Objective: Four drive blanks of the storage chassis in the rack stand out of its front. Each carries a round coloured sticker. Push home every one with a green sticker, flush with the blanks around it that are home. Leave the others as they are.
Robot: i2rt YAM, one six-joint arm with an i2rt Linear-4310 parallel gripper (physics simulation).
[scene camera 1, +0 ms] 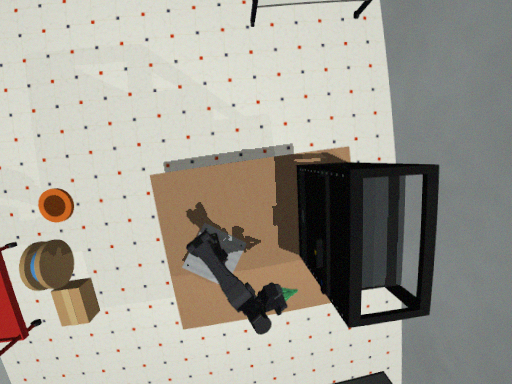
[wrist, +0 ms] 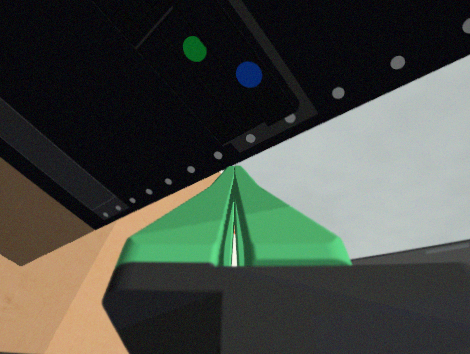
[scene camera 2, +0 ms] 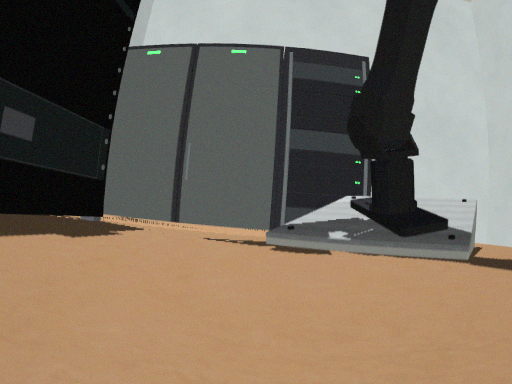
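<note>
The black rack (scene camera 1: 355, 250) (scene camera 2: 116, 80) (wrist: 367, 77) stands at the right in scene camera 1 and fills the upper left of the wrist view. In the wrist view its storage chassis shows a green sticker (wrist: 194, 49) and a blue sticker (wrist: 249, 74) near one end of the dark front. The blanks' outlines are faint; how far each stands out cannot be told. A small yellow spot (scene camera 1: 315, 252) shows on the rack's front in scene camera 1. My gripper (scene camera 1: 296, 290) (wrist: 234, 177) is shut and empty, its green fingertips together, apart from the front.
The arm's base plate (scene camera 1: 192, 267) (scene camera 2: 370, 245) stands on the brown surface (scene camera 1: 200, 310) (scene camera 2: 200, 310). An orange ring (scene camera 1: 42, 205), round spools (scene camera 1: 57, 265), a cardboard box (scene camera 1: 75, 305) and a red cart (scene camera 1: 10, 305) are at the left. Grey cabinets (scene camera 2: 230, 135) stand behind.
</note>
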